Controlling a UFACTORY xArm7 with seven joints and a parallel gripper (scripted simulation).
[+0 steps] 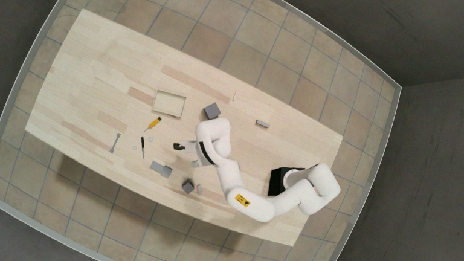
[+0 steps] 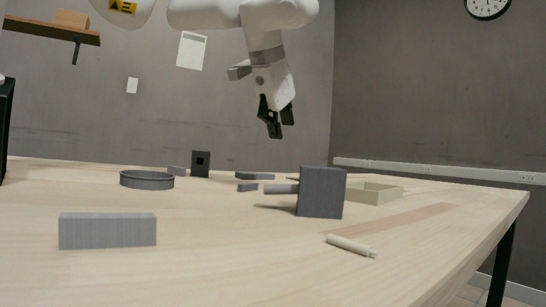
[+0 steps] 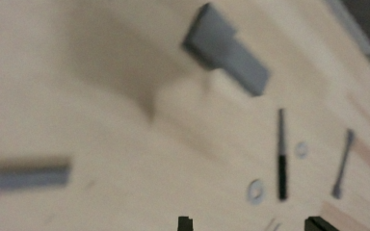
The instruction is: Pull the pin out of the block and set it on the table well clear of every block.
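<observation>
The small grey bar lies 140 mm below my hand, 80 mm behind it and 10 mm to the right of it. Also, from my hand: shallow tray 160 mm to the right, 140 mm below, 140 mm ahead; yellow-handled tool 180 mm ahead, 140 mm below, 30 mm to the right; round grey dish 280 mm behind, 140 mm below, 30 mm to the left.
</observation>
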